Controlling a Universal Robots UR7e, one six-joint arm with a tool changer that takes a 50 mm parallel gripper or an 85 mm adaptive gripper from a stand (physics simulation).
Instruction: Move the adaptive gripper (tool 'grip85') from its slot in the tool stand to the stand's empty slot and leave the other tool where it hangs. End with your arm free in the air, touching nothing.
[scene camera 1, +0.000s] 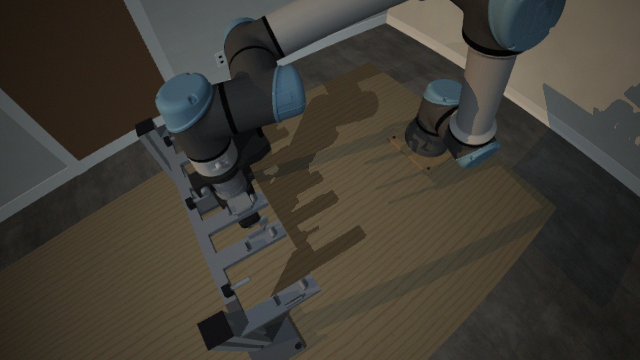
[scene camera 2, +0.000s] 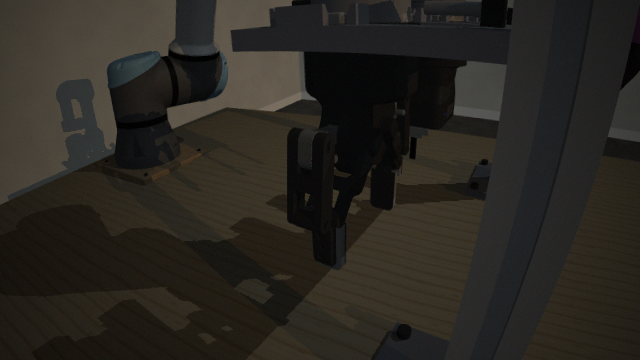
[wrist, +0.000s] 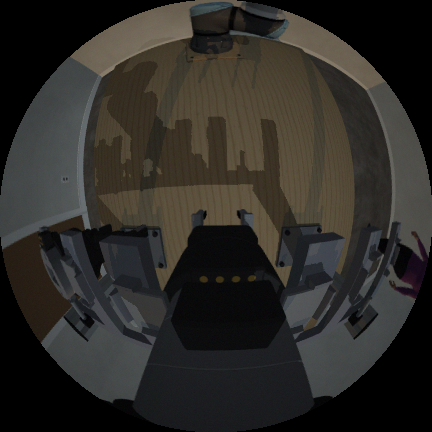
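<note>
Tool stand (scene camera 2: 564, 73) visible to me; the stand appears likewise in the wrist view (wrist: 313, 256). Adaptive gripper (scene camera 2: 365, 98) visible to me, and it appears in the wrist view (wrist: 62, 275) too.
</note>
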